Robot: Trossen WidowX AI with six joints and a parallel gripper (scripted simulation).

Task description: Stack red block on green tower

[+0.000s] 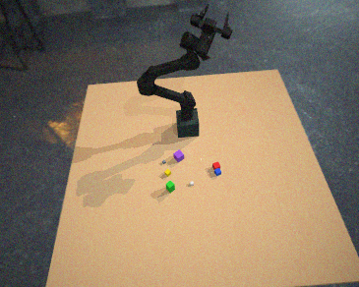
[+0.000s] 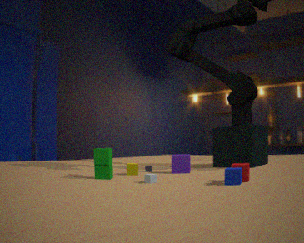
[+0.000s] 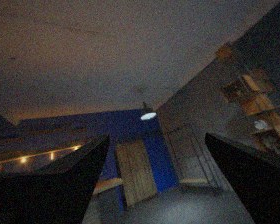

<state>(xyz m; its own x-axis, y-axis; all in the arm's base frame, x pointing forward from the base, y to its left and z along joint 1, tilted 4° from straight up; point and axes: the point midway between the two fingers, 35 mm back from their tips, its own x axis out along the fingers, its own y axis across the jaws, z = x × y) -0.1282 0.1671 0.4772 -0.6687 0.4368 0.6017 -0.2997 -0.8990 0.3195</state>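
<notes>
My gripper tip is now 44 cm short of the red block and 59 cm above it. The rest, counted from my gripper tip: small grey block 40 cm ahead, 28 cm to the right, 60 cm below; then purple block 37 cm ahead, 20 cm to the right, 59 cm below; then blue block 47 cm ahead, 60 cm below.
</notes>
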